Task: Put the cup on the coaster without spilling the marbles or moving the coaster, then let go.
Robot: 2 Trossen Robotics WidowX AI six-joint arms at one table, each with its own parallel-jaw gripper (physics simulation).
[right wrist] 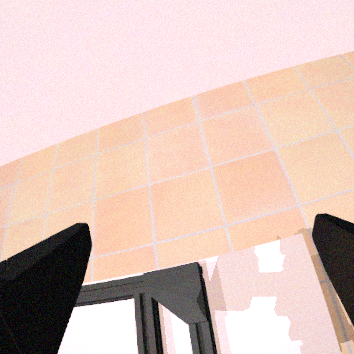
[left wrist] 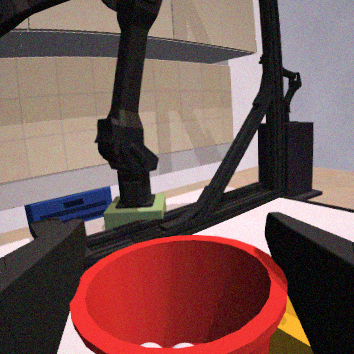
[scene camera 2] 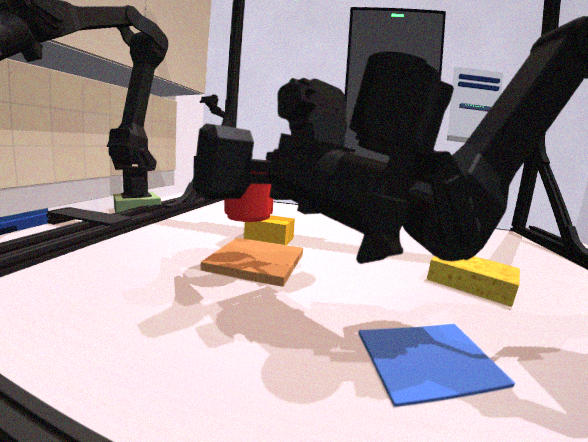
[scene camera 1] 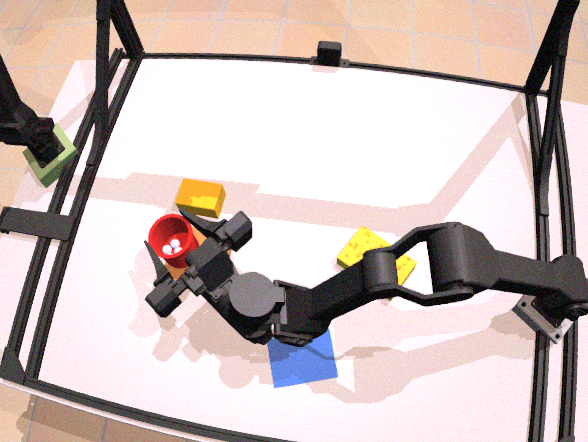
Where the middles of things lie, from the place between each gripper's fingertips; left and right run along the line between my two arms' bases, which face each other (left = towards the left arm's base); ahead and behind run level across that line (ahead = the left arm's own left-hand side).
I see the red cup (scene camera 1: pixel 172 226) 31 cm to the left of my right hand, 29 cm behind it and 11 cm below it. The rest, counted from my right hand: yellow block (scene camera 1: pixel 201 198) (41 cm behind, 28 cm to the left, 19 cm below); thin blue square (scene camera 2: pixel 416 365) (54 cm to the left, 21 cm behind, 20 cm below); orange square coaster (scene camera 2: pixel 269 263) (32 cm to the left, 31 cm behind, 20 cm below).
Now: the orange square coaster 14 cm below my left hand, 2 cm to the left of it and 1 cm behind it. Round my left hand: red cup: 4 cm below, 1 cm to the left, 1 cm ahead; yellow block: 13 cm below, 11 cm behind, 2 cm to the right; thin blue square: 24 cm to the left, 14 cm below, 9 cm ahead.
